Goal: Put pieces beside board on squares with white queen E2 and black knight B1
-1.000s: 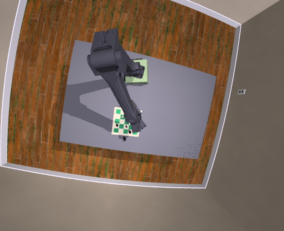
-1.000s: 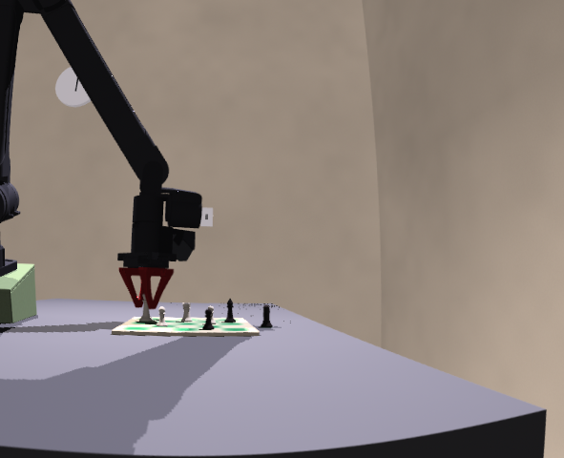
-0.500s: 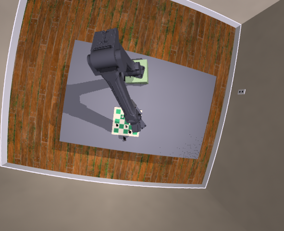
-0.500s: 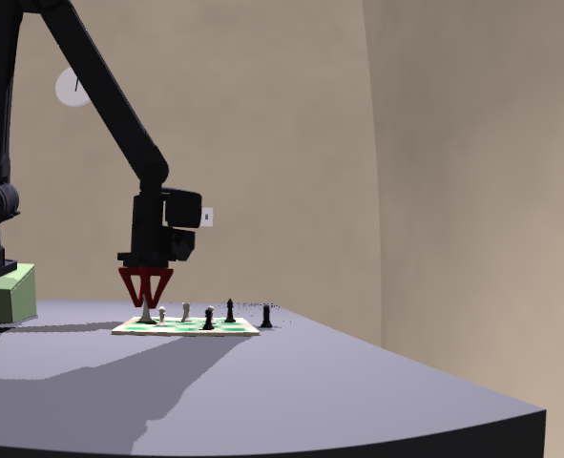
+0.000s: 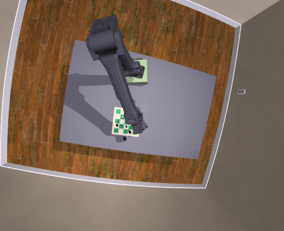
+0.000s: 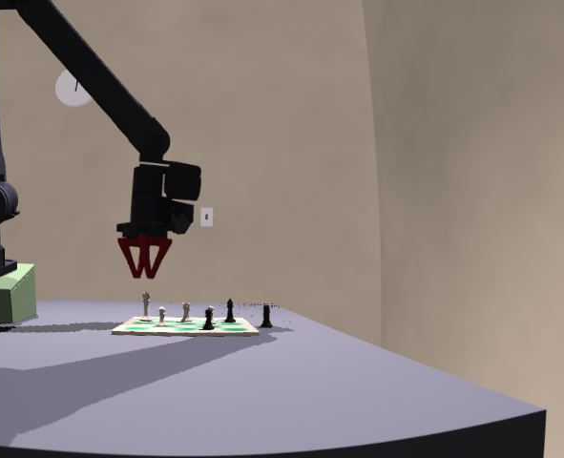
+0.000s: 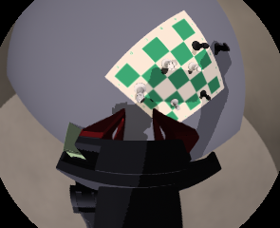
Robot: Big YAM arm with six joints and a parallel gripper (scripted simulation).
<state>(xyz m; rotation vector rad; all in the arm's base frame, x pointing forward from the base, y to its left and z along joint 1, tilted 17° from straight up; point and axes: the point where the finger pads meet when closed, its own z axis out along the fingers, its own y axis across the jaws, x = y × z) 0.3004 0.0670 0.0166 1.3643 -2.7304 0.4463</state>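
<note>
Now: hand 90 mm short of the green-and-cream chessboard, 90 mm above it and 30 mm to the left of it.
</note>
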